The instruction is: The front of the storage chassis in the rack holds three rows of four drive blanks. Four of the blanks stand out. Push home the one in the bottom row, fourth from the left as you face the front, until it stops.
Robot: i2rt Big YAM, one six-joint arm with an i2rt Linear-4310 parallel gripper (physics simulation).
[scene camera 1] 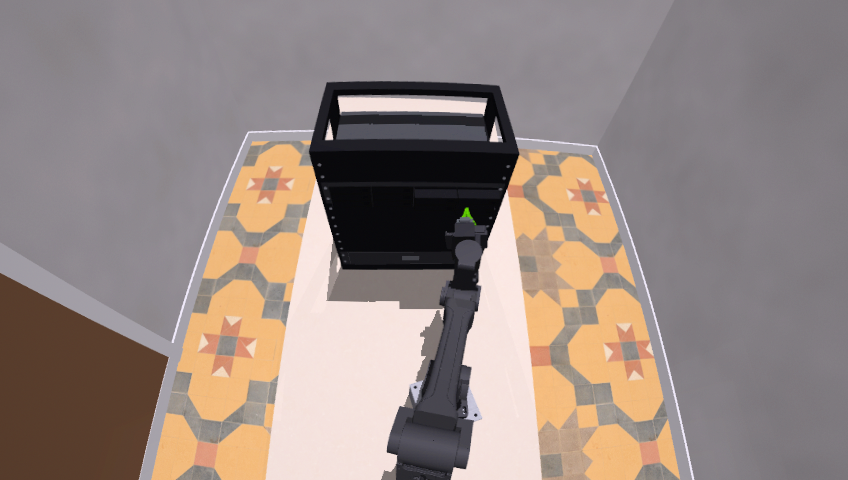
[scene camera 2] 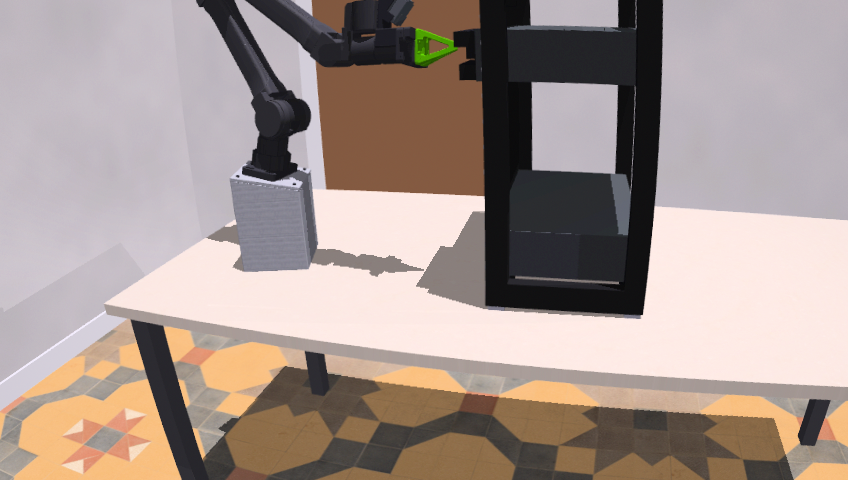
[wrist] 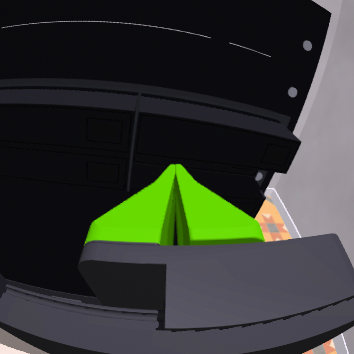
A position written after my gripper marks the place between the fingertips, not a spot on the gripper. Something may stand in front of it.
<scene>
I see my gripper (scene camera 2: 457, 46) and a black rack (scene camera 2: 550, 224).
The black rack is seen too in scene camera 1 (scene camera 1: 392, 182) and in the wrist view (wrist: 101, 108). My gripper is seen too in the wrist view (wrist: 174, 173).
</scene>
